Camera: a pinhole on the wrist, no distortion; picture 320 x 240 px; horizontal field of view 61.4 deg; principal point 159.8 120.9 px. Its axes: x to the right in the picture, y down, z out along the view. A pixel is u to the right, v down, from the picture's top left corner.
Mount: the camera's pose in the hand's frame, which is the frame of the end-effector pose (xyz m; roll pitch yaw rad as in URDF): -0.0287 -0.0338 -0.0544 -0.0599 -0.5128 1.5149
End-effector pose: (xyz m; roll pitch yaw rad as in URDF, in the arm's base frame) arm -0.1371 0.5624 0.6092 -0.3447 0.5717 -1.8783
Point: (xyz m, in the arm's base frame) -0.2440 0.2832 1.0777
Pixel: 222.1 88.1
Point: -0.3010 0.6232 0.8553
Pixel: 72.0 205.6
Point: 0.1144 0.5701 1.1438
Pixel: outside the picture
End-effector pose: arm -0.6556 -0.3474 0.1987 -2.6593 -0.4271 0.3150
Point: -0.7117 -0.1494 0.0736
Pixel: 201.9 115.4
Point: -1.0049 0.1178 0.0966
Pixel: 34.4 188.4
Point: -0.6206 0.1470 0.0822
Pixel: 142.3 15.2
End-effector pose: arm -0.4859 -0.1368 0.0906 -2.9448 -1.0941 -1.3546
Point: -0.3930 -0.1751 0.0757
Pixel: 231.9 9.9
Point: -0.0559 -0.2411 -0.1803
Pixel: 130.1 159.4
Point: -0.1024 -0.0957 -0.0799
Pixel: 42.1 166.2
